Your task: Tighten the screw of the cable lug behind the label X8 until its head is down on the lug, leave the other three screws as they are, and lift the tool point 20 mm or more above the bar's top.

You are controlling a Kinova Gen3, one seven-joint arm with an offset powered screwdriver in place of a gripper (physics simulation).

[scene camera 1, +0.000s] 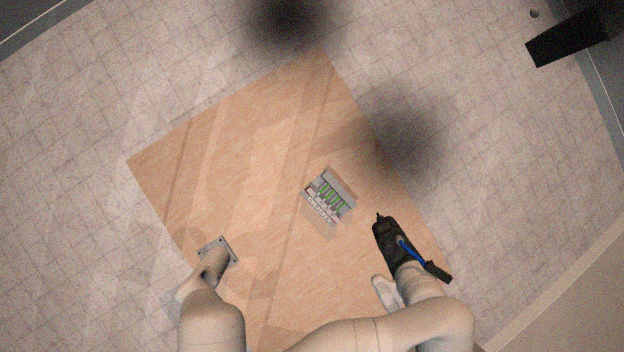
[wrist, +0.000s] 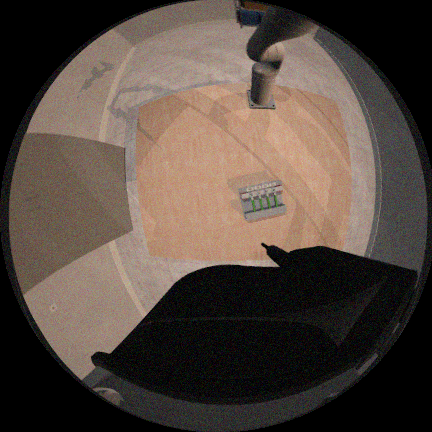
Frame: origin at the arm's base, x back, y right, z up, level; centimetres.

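Seen in the pictures: end effector, tool point: (scene camera 1: 377,213) (wrist: 261,243); arm's base, origin of the base link: (scene camera 1: 218,257) (wrist: 259,97).
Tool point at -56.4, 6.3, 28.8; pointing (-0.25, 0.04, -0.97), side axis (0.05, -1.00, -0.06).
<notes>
Pixels of each thing's top centre, then the offset from my tool point to it, as dx, dy, dz. Level surfaces: height alone.
- grey terminal unit, middle of its top: (scene camera 1: 330,199) (wrist: 264,200) +7.2, -5.9, -25.0
- black screwdriver tool, middle of its top: (wrist: 270,254) (scene camera 1: 383,217) +0.8, -0.1, +6.3
- wooden table top, its level: dz -30.0
A grey terminal unit (scene camera 1: 343,189) (wrist: 265,215) lies on the wooden table top, with several green cables (scene camera 1: 328,194) (wrist: 261,203) side by side and a row of white labels (scene camera 1: 318,209) (wrist: 261,186) along one edge. The label text, the lugs' screws and how far their heads stand up are too small to tell. My black screwdriver tool (scene camera 1: 378,215) (wrist: 263,245) has a thin tip and no fingers. In the scene view its tip is to the right of the unit and apart from it. In the wrist view the tip shows below the unit's cable side. Its height is unclear.
The wooden table top (scene camera 1: 225,150) (wrist: 190,165) bears the arm's square base plate (scene camera 1: 233,257) (wrist: 263,106). The arm (scene camera 1: 212,320) (wrist: 261,82) spans the near side in the scene view. Dark blurred patches cover part of the table's right edge there. A black object (scene camera 1: 565,42) is at the upper right.
</notes>
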